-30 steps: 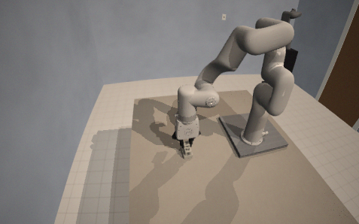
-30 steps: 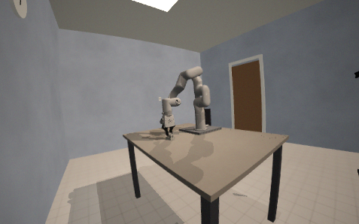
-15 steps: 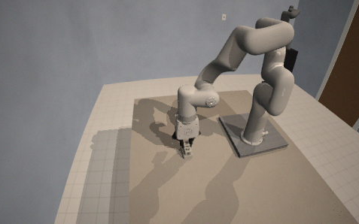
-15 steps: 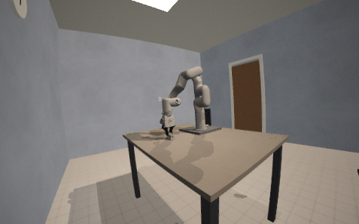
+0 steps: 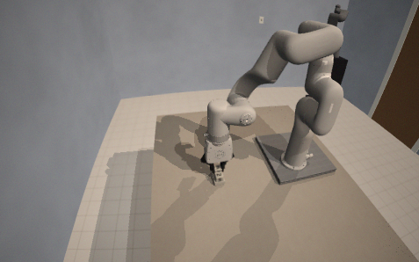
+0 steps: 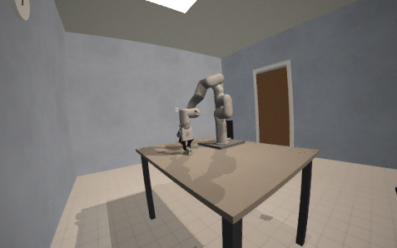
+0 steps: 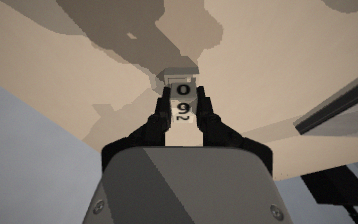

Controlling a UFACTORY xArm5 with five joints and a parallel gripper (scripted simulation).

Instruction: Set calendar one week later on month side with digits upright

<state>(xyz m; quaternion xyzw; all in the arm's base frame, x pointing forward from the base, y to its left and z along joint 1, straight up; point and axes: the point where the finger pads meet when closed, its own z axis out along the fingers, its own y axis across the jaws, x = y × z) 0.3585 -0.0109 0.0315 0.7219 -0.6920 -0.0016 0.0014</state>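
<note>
The calendar tray is 40 mm below my hand and 20 mm to the left of it.
</note>
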